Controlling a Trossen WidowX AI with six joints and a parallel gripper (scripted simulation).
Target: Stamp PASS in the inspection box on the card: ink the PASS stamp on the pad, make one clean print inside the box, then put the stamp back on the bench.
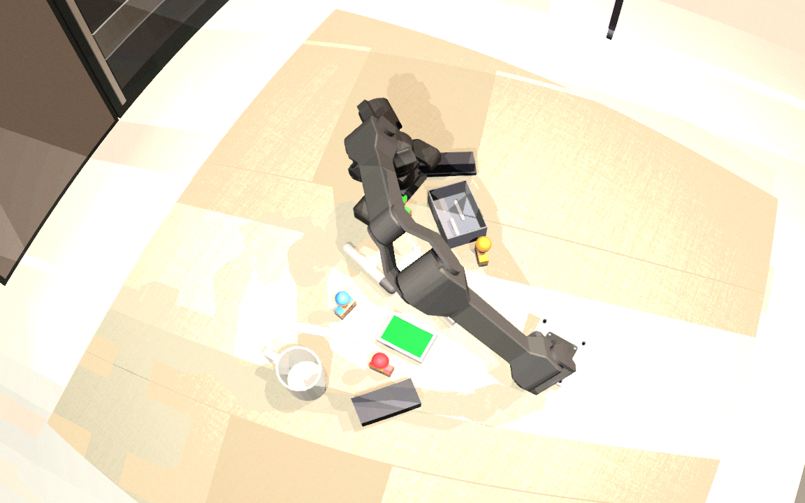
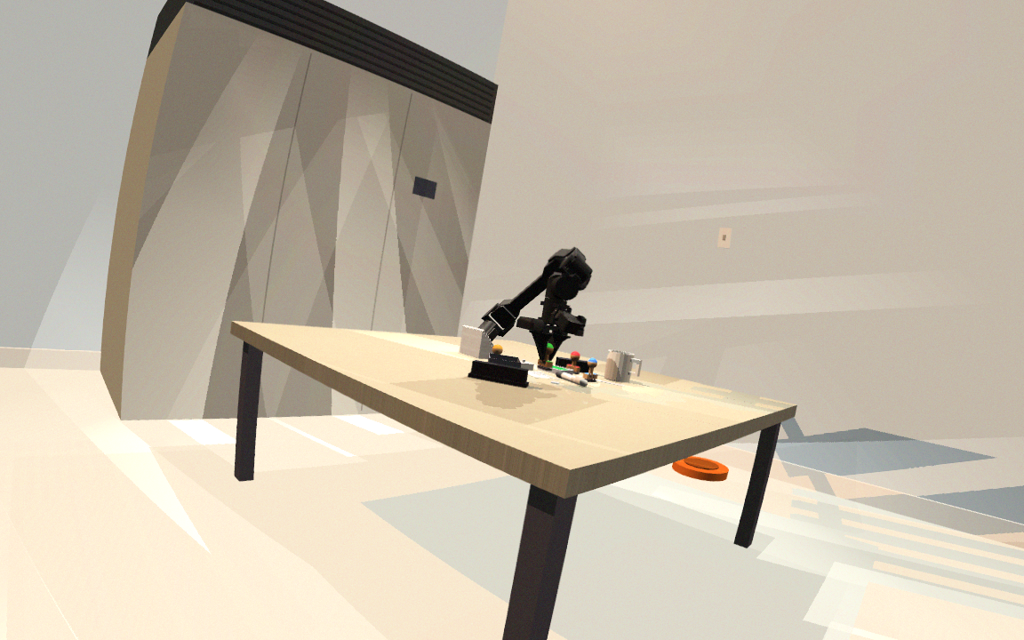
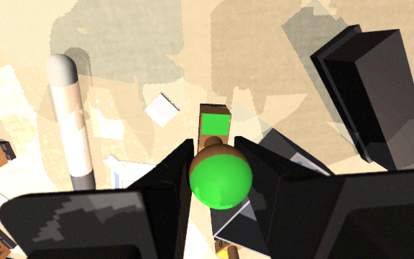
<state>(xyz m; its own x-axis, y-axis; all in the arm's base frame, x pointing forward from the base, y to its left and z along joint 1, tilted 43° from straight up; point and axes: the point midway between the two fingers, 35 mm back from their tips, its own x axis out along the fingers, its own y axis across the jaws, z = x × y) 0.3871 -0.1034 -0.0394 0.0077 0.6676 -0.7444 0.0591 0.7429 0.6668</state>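
Right now my gripper tip is right at the green stamp. The rest, counted from my gripper tip: white marker 12 cm to the left, 5 cm below, 2 cm behind; white card 9 cm behind, 8 cm to the left, 6 cm below; grey tray 9 cm behind, 6 cm to the right, 4 cm below.
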